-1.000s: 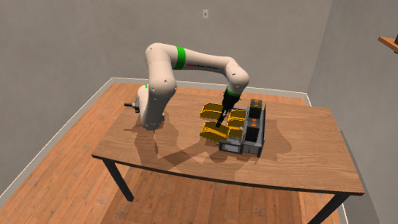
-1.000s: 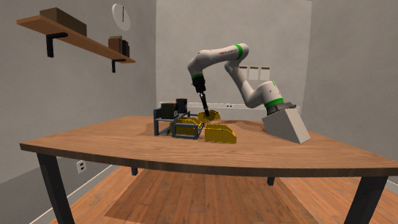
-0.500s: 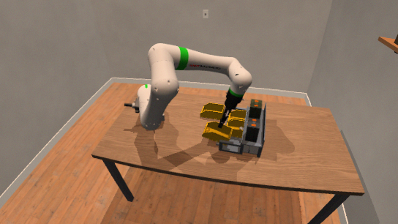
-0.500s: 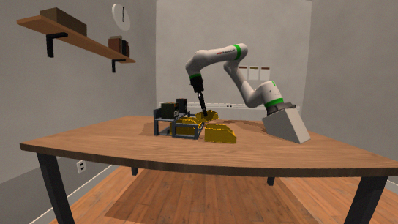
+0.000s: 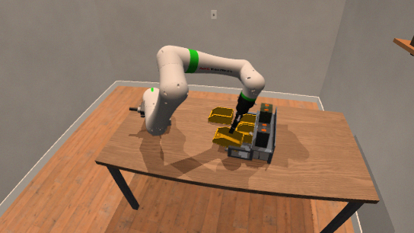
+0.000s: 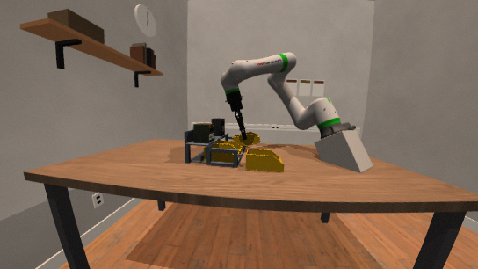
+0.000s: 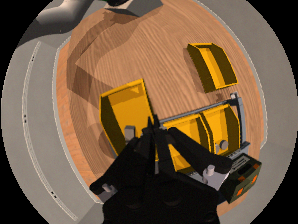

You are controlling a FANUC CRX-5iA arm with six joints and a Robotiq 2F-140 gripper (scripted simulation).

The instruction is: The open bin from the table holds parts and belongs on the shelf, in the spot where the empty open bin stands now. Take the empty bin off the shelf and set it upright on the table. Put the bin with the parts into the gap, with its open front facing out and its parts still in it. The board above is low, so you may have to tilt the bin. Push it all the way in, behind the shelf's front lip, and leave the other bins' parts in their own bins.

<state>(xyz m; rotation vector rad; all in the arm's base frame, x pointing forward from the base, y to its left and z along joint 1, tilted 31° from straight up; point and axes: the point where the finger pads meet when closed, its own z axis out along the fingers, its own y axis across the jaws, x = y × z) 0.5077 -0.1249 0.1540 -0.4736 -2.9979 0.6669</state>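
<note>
Right now my hand is 140 mm short of the shelf, 30 mm to the right of it and 60 mm above it.
</note>
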